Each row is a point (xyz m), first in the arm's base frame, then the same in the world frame.
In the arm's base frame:
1: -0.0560 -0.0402 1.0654
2: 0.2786 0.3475 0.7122
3: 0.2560 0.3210 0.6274
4: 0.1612 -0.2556 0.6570
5: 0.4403 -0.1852 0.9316
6: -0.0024 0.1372 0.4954
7: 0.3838 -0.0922 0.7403
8: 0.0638 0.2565 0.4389
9: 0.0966 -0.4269 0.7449
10: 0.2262 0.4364 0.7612
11: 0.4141 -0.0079 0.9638
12: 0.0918 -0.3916 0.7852
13: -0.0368 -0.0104 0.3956
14: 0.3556 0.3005 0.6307
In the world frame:
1: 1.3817 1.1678 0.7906
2: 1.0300 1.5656 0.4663
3: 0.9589 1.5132 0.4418
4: 1.1722 0.9734 0.3679
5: 1.4716 1.2148 0.2662
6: 0.8331 1.2137 0.5535
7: 1.2521 1.2288 0.2602
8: 0.7592 1.3330 0.5074
9: 1.2935 0.8163 0.4108
10: 1.0234 1.6335 0.5579
11: 1.4251 1.3675 0.3540
12: 1.3140 0.8548 0.4424
13: 0.7907 1.0464 0.4975
14: 1.0001 1.5372 0.3519

